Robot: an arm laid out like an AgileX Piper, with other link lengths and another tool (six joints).
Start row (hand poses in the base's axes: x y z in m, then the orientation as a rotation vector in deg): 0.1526 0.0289 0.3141 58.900 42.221 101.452
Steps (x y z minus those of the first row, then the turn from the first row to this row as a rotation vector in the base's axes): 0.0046 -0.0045 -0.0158 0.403 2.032 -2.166; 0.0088 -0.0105 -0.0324 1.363 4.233 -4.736; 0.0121 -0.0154 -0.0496 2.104 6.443 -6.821; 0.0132 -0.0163 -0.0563 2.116 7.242 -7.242; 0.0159 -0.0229 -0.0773 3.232 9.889 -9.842; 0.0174 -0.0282 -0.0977 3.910 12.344 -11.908; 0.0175 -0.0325 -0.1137 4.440 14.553 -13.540; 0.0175 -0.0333 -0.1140 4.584 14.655 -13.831; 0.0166 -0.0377 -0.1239 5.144 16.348 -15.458; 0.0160 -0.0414 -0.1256 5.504 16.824 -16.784; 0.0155 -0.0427 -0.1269 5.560 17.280 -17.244; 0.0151 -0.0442 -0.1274 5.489 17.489 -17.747; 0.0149 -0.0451 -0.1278 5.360 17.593 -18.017; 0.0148 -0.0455 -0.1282 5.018 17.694 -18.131; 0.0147 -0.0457 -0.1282 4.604 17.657 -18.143
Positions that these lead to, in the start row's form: 0.1572 0.0244 0.2983 61.523 41.771 98.992; 0.1614 0.0184 0.2817 64.698 40.692 96.360; 0.1647 0.0135 0.2645 67.596 40.082 93.977; 0.1658 0.0126 0.2578 68.412 40.278 93.265; 0.1685 0.0060 0.2368 71.971 39.258 90.355; 0.1700 0.0007 0.2164 74.926 38.799 87.722; 0.1701 -0.0036 0.2004 77.464 38.577 85.470; 0.1701 -0.0044 0.2001 77.682 38.329 85.232; 0.1692 -0.0088 0.1902 79.733 37.775 83.218; 0.1686 -0.0125 0.1885 80.509 36.890 81.976; 0.1681 -0.0138 0.1872 80.990 36.801 81.364; 0.1677 -0.0153 0.1867 81.166 36.651 80.781; 0.1675 -0.0162 0.1863 81.193 36.640 80.431; 0.1674 -0.0166 0.1859 81.063 36.902 80.123; 0.1673 -0.0168 0.1859 80.756 37.212 79.942
